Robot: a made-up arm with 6 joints.
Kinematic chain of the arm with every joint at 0, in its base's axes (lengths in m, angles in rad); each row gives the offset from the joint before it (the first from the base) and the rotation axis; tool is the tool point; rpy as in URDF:
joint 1: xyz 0 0 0.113 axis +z
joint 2: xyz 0 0 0 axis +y
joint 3: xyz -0.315 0 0.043 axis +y
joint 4: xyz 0.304 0 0.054 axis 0.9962 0 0.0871
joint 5: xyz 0 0 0 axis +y
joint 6: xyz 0.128 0 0.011 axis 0.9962 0 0.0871
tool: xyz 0 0 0 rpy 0 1.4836 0
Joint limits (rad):
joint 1: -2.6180..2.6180
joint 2: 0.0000..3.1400
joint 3: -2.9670..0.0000
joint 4: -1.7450..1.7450
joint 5: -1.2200..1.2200
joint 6: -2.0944..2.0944
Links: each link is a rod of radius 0.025 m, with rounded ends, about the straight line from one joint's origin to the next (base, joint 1, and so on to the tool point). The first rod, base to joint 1, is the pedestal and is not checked.
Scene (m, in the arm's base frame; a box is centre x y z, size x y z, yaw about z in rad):
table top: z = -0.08
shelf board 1: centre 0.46 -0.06 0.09 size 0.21 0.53 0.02 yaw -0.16
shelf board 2: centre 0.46 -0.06 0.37 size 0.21 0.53 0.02 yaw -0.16
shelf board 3: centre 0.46 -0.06 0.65 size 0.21 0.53 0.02 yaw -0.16
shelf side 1: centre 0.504 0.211 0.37 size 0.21 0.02 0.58 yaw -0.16
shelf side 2: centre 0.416 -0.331 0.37 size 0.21 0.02 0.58 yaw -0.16
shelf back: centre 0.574 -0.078 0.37 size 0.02 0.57 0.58 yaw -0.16
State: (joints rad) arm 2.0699 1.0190 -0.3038 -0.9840 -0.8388 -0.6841
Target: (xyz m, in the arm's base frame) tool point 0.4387 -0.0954 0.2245
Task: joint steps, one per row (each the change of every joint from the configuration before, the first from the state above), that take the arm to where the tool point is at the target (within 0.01 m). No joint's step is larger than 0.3 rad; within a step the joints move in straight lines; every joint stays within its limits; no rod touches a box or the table.
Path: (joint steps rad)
1: -0.2956 0.0789 -0.0762 0.0362 0.0475 0.0000
2: -0.2956 0.0789 -0.0763 0.0362 0.0475 0.0000
3: -0.2957 0.0788 -0.0762 0.0361 0.0475 0.0000
4: -0.2956 0.0789 -0.0763 0.0362 0.0475 0.0000
5: -0.2956 0.0789 -0.0762 0.0362 0.0475 0.0000
6: -0.2956 0.0789 -0.0762 0.0362 0.0475 0.0000
7: -0.2957 0.0789 -0.0763 0.0362 0.0475 0.0000
8: -0.2956 0.0788 -0.0762 0.0362 0.0475 0.0000

